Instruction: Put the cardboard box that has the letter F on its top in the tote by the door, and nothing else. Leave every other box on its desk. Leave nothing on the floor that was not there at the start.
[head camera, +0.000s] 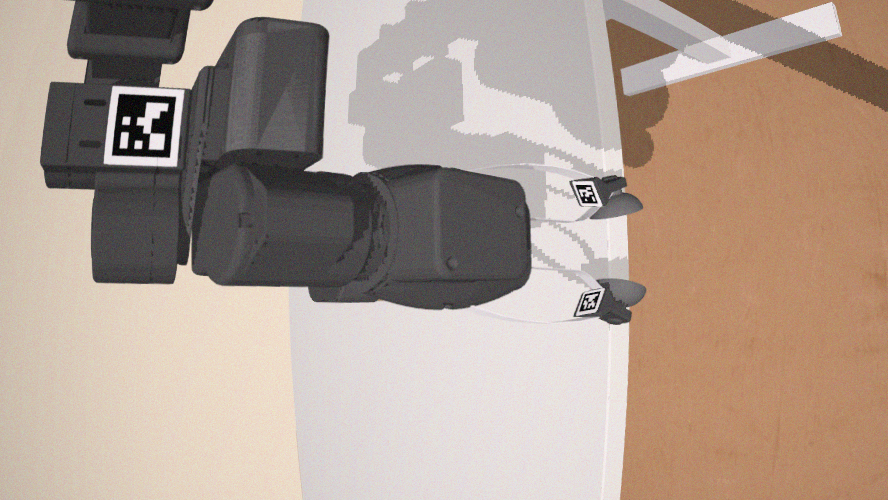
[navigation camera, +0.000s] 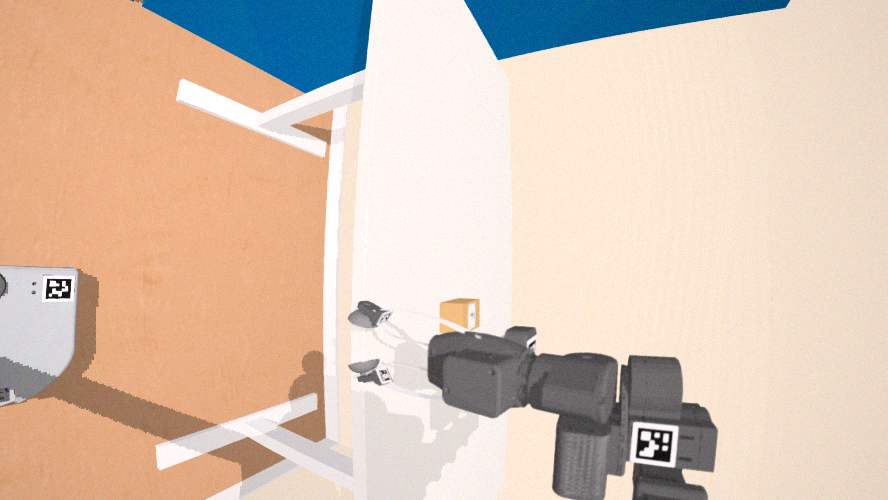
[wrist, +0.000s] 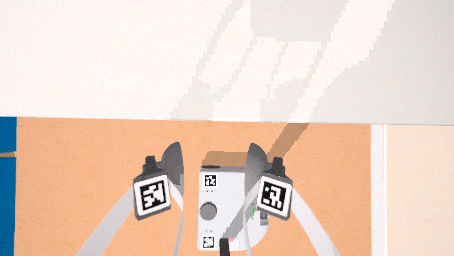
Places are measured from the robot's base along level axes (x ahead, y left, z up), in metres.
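Pixels of known places: gripper, between the fingertips: (head camera: 630, 250) (navigation camera: 354, 339).
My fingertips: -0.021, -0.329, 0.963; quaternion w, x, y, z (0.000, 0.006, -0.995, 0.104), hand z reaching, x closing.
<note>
Behind a point stands the place of what it marks, as x, y, z.
A cardboard box (navigation camera: 455, 316) {-0.014, -0.585, 0.985} with a white label on its top stands on the white desk (navigation camera: 434, 186) {0.235, -0.552, 0.950} (head camera: 459, 397) {0.115, -0.568, 0.950} (wrist: 100, 60), near the desk's far long edge. The mark on its label is too small to read. In the head view the box does not show. My gripper (head camera: 623, 248) {-0.021, -0.329, 0.963} (navigation camera: 366, 341) {-0.021, -0.329, 0.963} (wrist: 215, 160) {-0.021, -0.329, 0.963} is part open, with a gap between its fingertips and no object between them. Its fingers point back towards my base, at the desk's near edge, while the wrist and gripper body hang over the desk beside the box. The tote does not show.
A beige wall (head camera: 142, 385) {0.185, -1.164, 1.248} (navigation camera: 683, 186) {0.355, -1.161, 1.518} runs behind the desk. White desk legs (head camera: 776, 37) {-0.561, -0.564, 0.026} (navigation camera: 217, 104) {0.673, -0.525, 0.026} stand on the orange-brown floor (head camera: 758, 310) {0.079, -0.705, 0.000} (navigation camera: 186, 248) {0.130, -0.492, 0.001} (wrist: 75, 165). My base (navigation camera: 37, 335) {-0.109, -0.095, 0.160} (wrist: 225, 187) stands on the floor on the desk's near side. Blue wall (navigation camera: 260, 37) {0.920, -0.562, 0.186} shows at the top.
</note>
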